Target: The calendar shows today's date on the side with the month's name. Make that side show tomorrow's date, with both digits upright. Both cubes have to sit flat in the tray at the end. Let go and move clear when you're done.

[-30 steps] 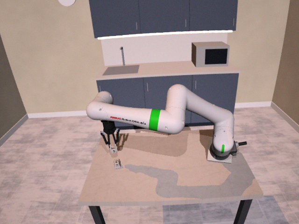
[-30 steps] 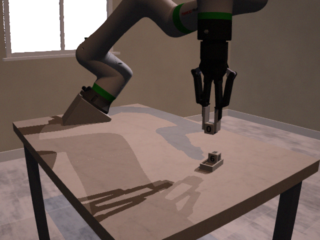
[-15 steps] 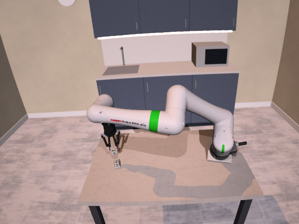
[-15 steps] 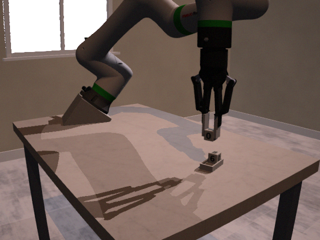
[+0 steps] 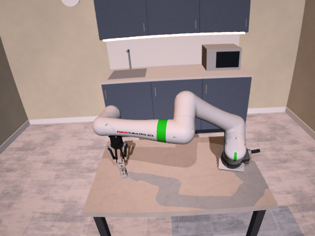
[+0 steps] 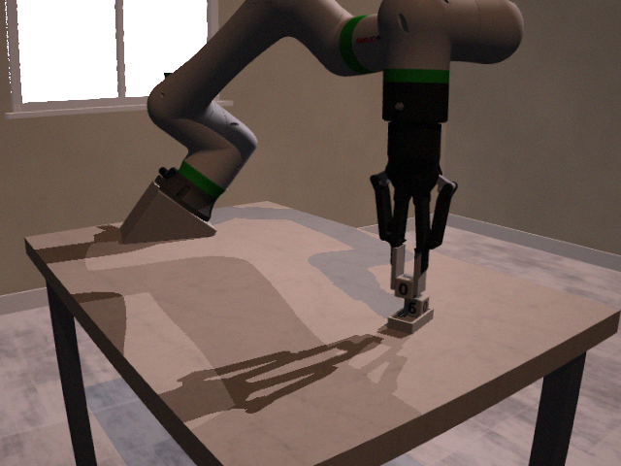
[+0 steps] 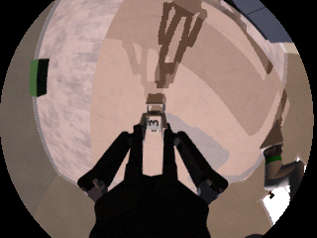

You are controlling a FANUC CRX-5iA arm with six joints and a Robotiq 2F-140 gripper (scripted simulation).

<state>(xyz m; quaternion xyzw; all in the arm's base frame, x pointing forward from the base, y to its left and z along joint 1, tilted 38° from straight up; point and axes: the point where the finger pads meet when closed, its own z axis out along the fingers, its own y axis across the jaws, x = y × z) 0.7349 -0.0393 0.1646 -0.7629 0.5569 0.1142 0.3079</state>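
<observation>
Now: hand 80 mm above the wooden calendar tray, 20 mm to the right of it and 10 mm past it.
</observation>
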